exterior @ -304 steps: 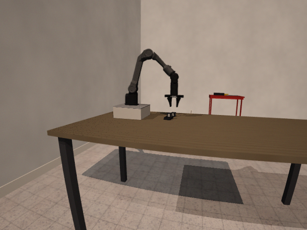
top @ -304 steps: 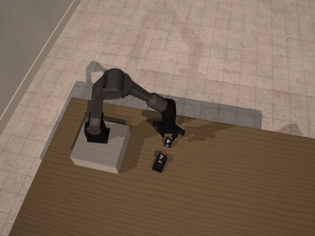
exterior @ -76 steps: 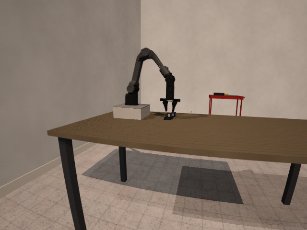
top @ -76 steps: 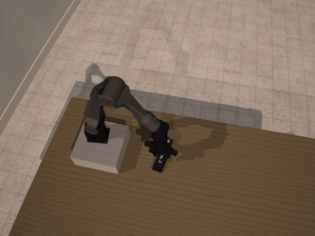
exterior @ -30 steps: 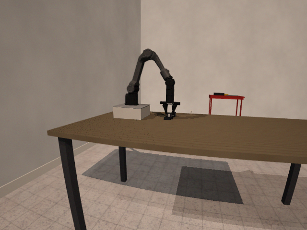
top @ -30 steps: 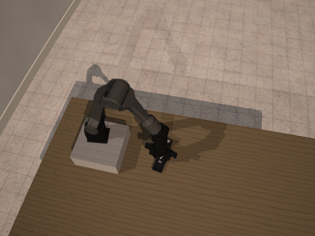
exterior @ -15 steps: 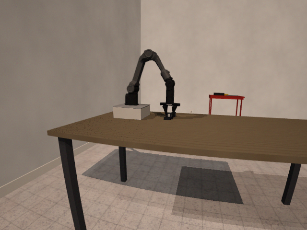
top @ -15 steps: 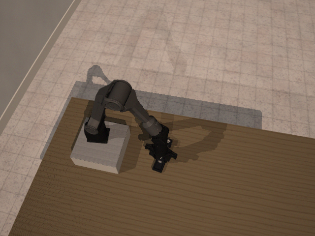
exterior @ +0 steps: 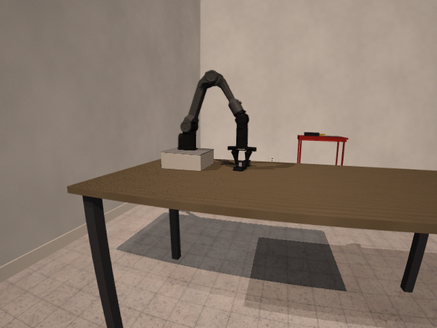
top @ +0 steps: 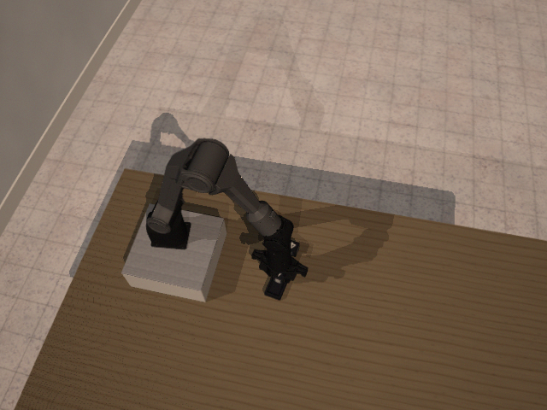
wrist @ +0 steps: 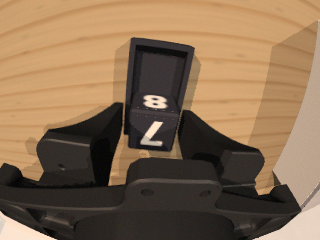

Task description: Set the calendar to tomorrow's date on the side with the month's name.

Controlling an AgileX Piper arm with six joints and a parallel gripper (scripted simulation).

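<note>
Right now the black number cube is right at my hand. Also, from my hand: tray 10 mm behind, 20 mm to the right, 20 mm below.
</note>
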